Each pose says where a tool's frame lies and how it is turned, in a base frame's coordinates. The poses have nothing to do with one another.
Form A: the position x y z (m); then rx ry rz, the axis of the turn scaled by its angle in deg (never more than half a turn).
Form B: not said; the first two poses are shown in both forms.
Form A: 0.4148 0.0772 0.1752 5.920 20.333 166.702
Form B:
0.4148 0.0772 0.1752
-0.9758 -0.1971 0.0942
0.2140 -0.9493 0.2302
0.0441 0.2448 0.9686

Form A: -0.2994 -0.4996 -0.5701 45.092 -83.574 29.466
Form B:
-0.2994 -0.4996 -0.5701
0.0755 -0.7360 -0.6728
-0.1513 0.6584 -0.7373
0.9856 0.1575 -0.0616

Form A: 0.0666 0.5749 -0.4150 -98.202 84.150 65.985
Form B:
0.0666 0.5749 -0.4150
0.0121 -0.9734 -0.2289
-0.4544 -0.2093 0.8659
-0.8907 0.0935 -0.4449

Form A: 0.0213 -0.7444 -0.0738 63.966 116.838 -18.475
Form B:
0.0213 -0.7444 -0.0738
-0.3158 0.8008 0.5088
0.6048 0.5831 -0.5424
-0.7311 0.1364 -0.6685

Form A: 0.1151 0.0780 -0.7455 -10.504 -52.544 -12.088
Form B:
0.1151 0.0780 -0.7455
0.5901 0.2579 -0.7650
-0.1023 0.9638 0.2461
0.8008 -0.0670 0.5952

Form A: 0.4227 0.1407 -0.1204 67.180 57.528 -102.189
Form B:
0.4227 0.1407 -0.1204
-0.2867 0.8949 -0.3421
-0.1717 -0.3993 -0.9006
-0.9425 -0.1995 0.2681

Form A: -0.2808 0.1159 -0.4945 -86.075 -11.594 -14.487
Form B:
-0.2808 0.1159 -0.4945
0.9571 0.2888 0.0238
-0.0401 0.0507 0.9979
0.2870 -0.9561 0.0601

